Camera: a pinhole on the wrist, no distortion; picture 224 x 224 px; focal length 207.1 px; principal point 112.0 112.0 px. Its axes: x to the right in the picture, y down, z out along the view. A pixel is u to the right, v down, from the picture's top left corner.
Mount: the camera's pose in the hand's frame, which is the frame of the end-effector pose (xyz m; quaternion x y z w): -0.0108 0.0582 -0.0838 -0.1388 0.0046 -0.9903 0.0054
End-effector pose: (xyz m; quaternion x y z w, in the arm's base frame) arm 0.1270 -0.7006 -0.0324 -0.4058 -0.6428 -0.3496 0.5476
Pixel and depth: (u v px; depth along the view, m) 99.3 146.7 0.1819
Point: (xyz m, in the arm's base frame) 0.1105 -0.6040 0.0037
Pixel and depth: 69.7 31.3 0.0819
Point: 0.2101 -0.6669 -0.0033
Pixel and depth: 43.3 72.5 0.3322
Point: 0.1361 -0.4394 0.1197
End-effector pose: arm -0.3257 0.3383 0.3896 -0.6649 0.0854 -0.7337 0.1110
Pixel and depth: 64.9 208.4 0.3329
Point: -0.1320 0.3947 0.5864
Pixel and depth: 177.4 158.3 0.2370
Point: -0.1608 0.3443 0.3892
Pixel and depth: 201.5 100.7 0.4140
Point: 0.0460 0.2930 0.3396
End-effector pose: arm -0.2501 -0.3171 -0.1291 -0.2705 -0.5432 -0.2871 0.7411
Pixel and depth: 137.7 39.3 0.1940
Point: -0.2274 -0.1553 -0.0932
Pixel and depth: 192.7 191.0 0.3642
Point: -0.5201 -0.1531 -0.0854
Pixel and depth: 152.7 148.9 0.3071
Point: -0.3937 -0.1568 -0.0537
